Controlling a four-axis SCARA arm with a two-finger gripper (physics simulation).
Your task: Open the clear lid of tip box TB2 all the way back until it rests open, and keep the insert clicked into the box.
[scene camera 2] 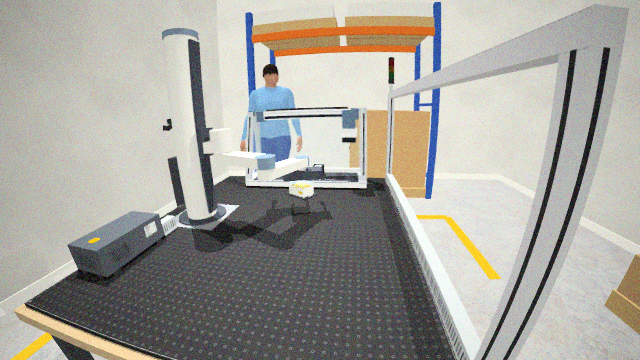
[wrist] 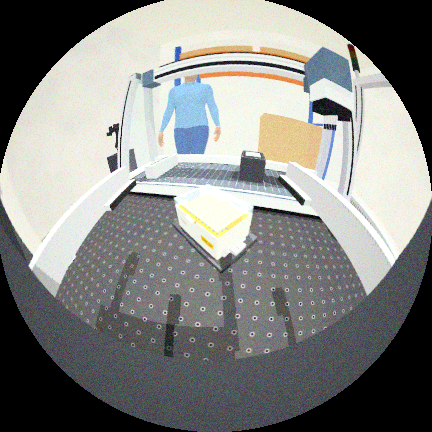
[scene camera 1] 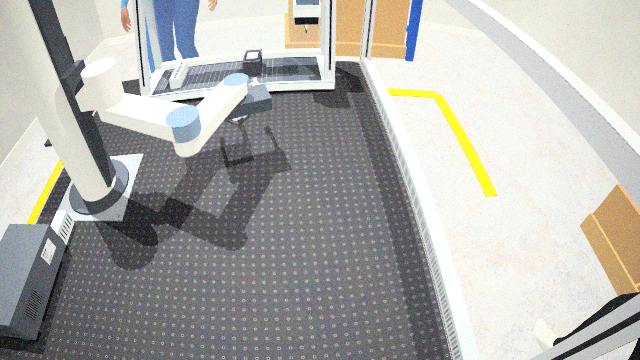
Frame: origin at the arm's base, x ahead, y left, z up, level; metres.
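Seen in the pictures: gripper, fingertip midpoint: (wrist: 204, 167); arm's base at its link origin: (scene camera 2: 203, 216) (scene camera 1: 100, 188).
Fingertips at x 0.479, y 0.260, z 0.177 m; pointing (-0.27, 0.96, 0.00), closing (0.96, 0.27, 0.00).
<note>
Pixels of each thing's middle, then the offset from my fingertips to it. "spot": a spot on its surface instead.
- Tip box TB2 at the middle of its body: (wrist: 211, 218) (scene camera 2: 301, 188) dx -0.019, dy +0.081, dz -0.126 m
- pale insert at the middle of its body: (wrist: 211, 206) dx -0.019, dy +0.082, dz -0.100 m
- gantry frame at a spot on its surface: (scene camera 1: 327, 45) spot: dx +0.340, dy +0.233, dz +0.027 m
- black block at a spot on its surface: (wrist: 252, 166) (scene camera 1: 251, 66) spot: dx +0.052, dy +0.255, dz -0.070 m
- white strip at a spot on its surface: (scene camera 1: 178, 75) spot: dx -0.261, dy +0.254, dz -0.070 m
- grey controller at a spot on its surface: (scene camera 1: 22, 275) spot: dx -0.535, dy -0.675, dz -0.049 m
Tip box TB2 (scene camera 2: 301, 190) (wrist: 212, 225) is a white box with a yellow band and a small orange label. It stands on a dark base plate on the perforated table. Its clear lid (wrist: 207, 192) looks closed over the pale insert (wrist: 214, 207), which sits level in the box. In scene camera 1 the arm hides most of the box. My gripper (wrist: 204, 167) is open and empty. In the wrist view its two white fingers stand wide apart, left and right of the box, with the box showing between and below them. The fingers are largely hidden in the scene views.
Behind the box is a gantry frame (scene camera 1: 327, 45) (scene camera 2: 363, 150) with a deck holding a black block (scene camera 1: 252, 62) (wrist: 252, 166) and a white strip (scene camera 1: 178, 75). A grey controller (scene camera 1: 22, 275) (scene camera 2: 117, 242) stands left. A person (scene camera 2: 270, 115) (wrist: 191, 107) stands behind the gantry.
</note>
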